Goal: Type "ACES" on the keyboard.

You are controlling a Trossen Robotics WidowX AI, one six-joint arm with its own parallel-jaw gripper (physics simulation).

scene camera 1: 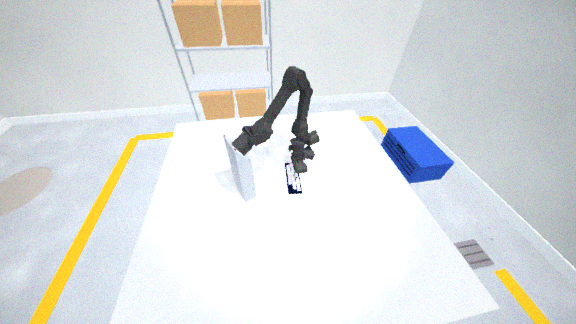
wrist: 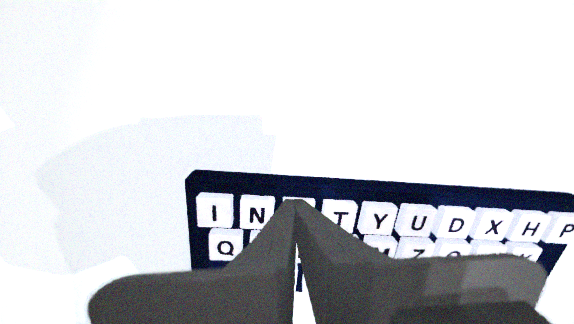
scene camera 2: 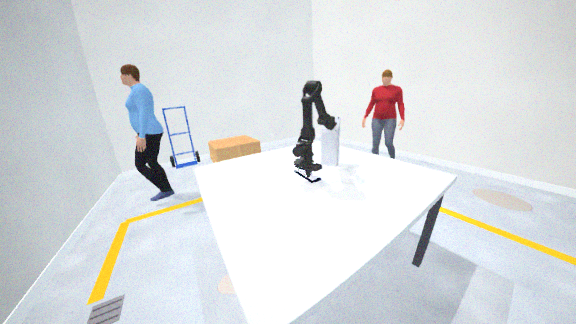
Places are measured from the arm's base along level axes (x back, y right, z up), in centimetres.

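Pixels of known places: gripper, fingertip midpoint: [wrist: 293, 207] [scene camera 2: 308, 177]; arm's base, origin of the base link: [scene camera 1: 237, 148] [scene camera 2: 330, 124].
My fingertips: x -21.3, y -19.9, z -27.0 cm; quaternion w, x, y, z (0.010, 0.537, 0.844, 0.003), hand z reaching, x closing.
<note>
For each thing: its top centre in the pictures, then the offset to it from my fingertips. Level surfaces: height alone.
- dark navy keyboard, middle of its top: [wrist: 389, 254] [scene camera 1: 293, 175] [scene camera 2: 306, 173] dz +0.3, dx +0.5, dy +5.7 cm
- white table, its level: dz -1.3 cm
- I, middle of its top: [wrist: 214, 213] dz +0.3, dx +1.5, dy -3.4 cm
- N, middle of its top: [wrist: 256, 215] dz +0.3, dx +0.9, dy -1.5 cm
- Q, middle of its top: [wrist: 225, 248] dz +0.3, dx +3.2, dy -2.3 cm
A dark navy keyboard [scene camera 1: 294, 191] [scene camera 2: 313, 180] [wrist: 350, 190] with white keycaps lies on the white table [scene camera 1: 280, 250] [scene camera 2: 280, 235]. In the wrist view its top row reads I [wrist: 214, 212], N [wrist: 257, 215], a key with a hidden letter, then T, Y, U, D, X, H, P. Q [wrist: 225, 247] and parts of several other keys show in the second row. My gripper [scene camera 1: 300, 170] [scene camera 2: 308, 175] [wrist: 293, 207] is shut and empty. Its tips are over the key between N and T; whether they touch it is unclear. The fingers hide much of the lower rows, and A, C, E and S cannot be read.
A white upright panel [scene camera 1: 242, 175] [scene camera 2: 330, 147] stands on the table by the arm's base. A blue box [scene camera 1: 420, 152], a shelf rack [scene camera 1: 222, 48], a cardboard box [scene camera 2: 235, 148] and a hand truck [scene camera 2: 179, 164] stand beyond the table. Two people [scene camera 2: 142, 110] [scene camera 2: 387, 102] are on the floor.
</note>
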